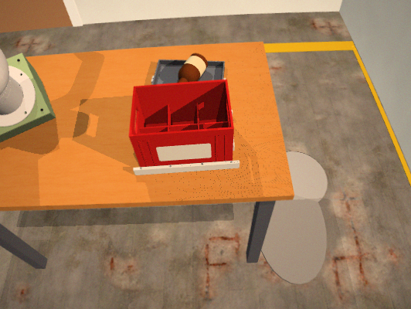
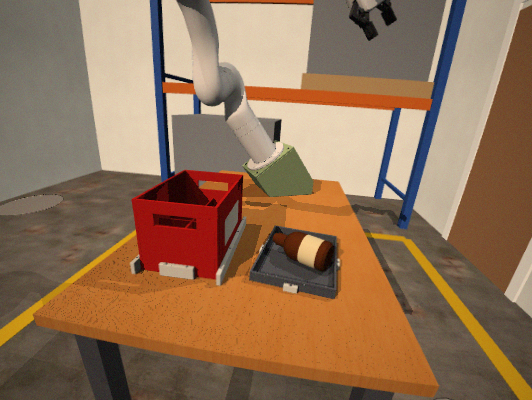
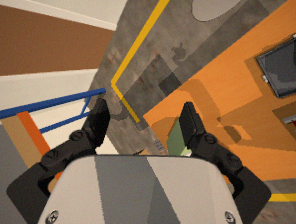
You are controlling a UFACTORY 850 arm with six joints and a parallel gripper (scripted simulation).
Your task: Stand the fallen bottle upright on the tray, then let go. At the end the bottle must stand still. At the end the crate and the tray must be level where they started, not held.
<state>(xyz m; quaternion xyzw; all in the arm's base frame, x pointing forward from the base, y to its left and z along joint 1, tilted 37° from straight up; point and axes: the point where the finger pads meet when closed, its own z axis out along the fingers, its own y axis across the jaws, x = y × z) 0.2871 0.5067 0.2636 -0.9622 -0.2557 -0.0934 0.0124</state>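
Now: the brown bottle 220 mm ahead of my hand, 220 mm to the right of it and 570 mm below it. Round my hand: red crate: 140 mm ahead, 490 mm to the right, 520 mm below; grey tray: 210 mm ahead, 220 mm to the right, 600 mm below.
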